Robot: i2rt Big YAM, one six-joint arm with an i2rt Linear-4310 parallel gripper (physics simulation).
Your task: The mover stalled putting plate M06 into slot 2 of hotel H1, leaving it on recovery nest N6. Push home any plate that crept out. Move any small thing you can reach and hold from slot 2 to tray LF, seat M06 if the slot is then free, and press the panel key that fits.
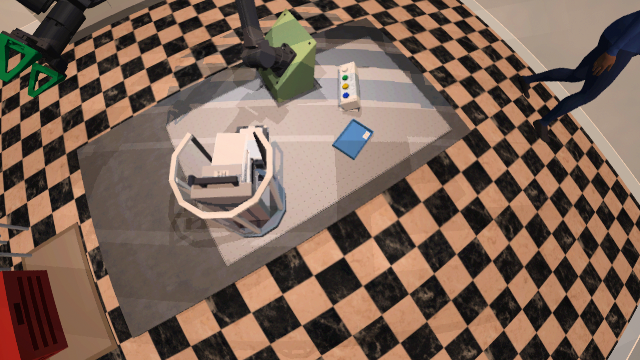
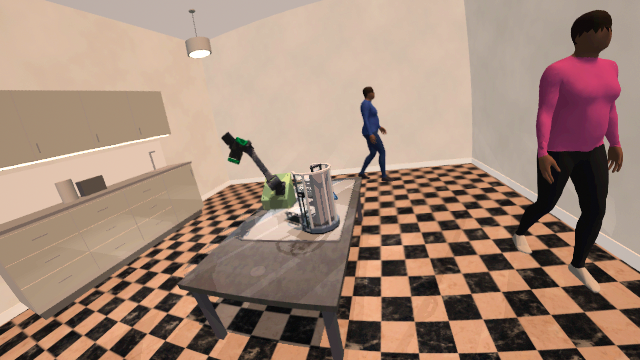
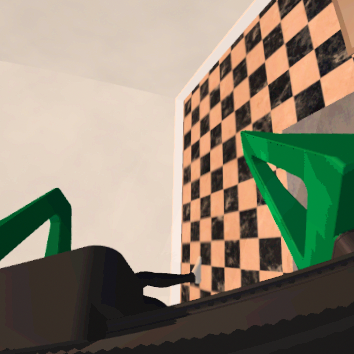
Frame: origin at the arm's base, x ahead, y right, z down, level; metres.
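Seen in the pictures: gripper, fingertip midpoint: [image 1: 18, 89] [image 2: 239, 153] [image 3: 149, 170]; arm's base, link origin: [image 1: 283, 60] [image 2: 280, 188].
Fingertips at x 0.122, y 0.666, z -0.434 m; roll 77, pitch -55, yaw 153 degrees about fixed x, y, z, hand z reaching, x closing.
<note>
Pixels of each thing's top centre, then the offset from my fingertips to it. Level surfaces: height alone.
- hotel, top centre: [image 1: 215, 161] [image 2: 310, 165] dx +0.288, dy -0.279, dz +0.172 m
- blue tray, top centre: [image 1: 354, 137] dx +0.274, dy -0.757, dz +0.567 m
- key panel, top centre: [image 1: 351, 79] dx +0.062, dy -0.889, dz +0.501 m
- pale dotted mat, surface height: dz +0.584 m
- grey table, surface height: dz +0.597 m
My gripper [image 1: 19, 88] [image 2: 238, 151] [image 3: 149, 170] has green fingers spread wide and empty, high beyond the table's edge and far from the hotel. The hotel [image 1: 172, 172] [image 2: 327, 200] is a tall cage with a pale ring top, its label small. Pale flat parts show inside it; slot 2, any crept plate and any small thing there cannot be made out. M06 and nest N6 cannot be told apart in the clutter by the hotel. A blue tray [image 1: 351, 141] with a white label lies on the mat. The key panel [image 1: 354, 101] has white, green, yellow and blue keys.
The green arm base [image 1: 295, 65] [image 2: 277, 196] stands behind the hotel and left of the panel. A pale dotted mat [image 1: 310, 185] lies on the grey table [image 1: 145, 280] [image 2: 270, 275]. A red cabinet [image 1: 30, 315] stands off the table. Two people [image 2: 370, 120] [image 2: 577, 110] are in the room.
</note>
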